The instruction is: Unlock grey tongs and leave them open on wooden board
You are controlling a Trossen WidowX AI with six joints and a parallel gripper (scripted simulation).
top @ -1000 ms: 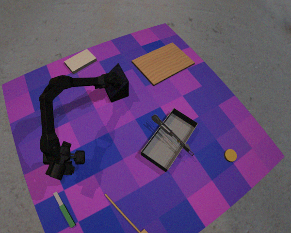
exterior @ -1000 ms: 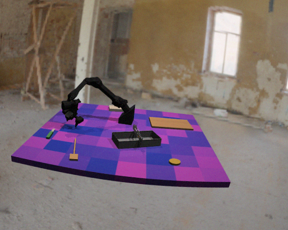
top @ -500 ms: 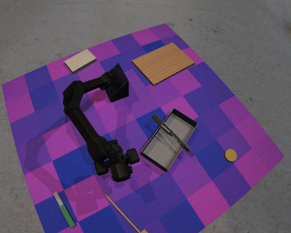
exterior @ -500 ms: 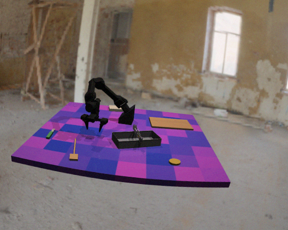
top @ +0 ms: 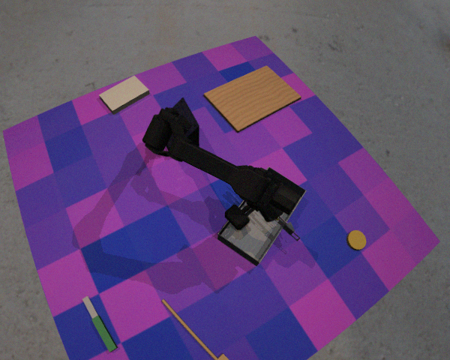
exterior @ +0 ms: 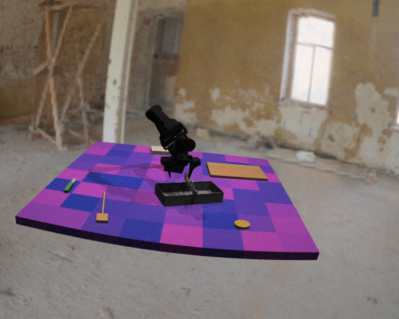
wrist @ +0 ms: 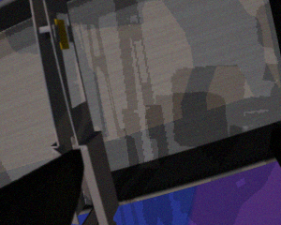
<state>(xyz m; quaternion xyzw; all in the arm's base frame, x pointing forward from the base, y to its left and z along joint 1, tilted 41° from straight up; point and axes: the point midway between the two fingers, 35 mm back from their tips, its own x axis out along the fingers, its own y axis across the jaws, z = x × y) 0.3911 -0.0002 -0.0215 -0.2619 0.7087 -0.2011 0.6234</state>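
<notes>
My gripper tip is now 7 cm above the roasting tin, 5 cm to the right of it and 1 cm short of it. Round my gripper tip: wooden board (44 cm behind, 37 cm to the left, 9 cm below); cream block (74 cm behind, 10 cm to the right, 8 cm below).
</notes>
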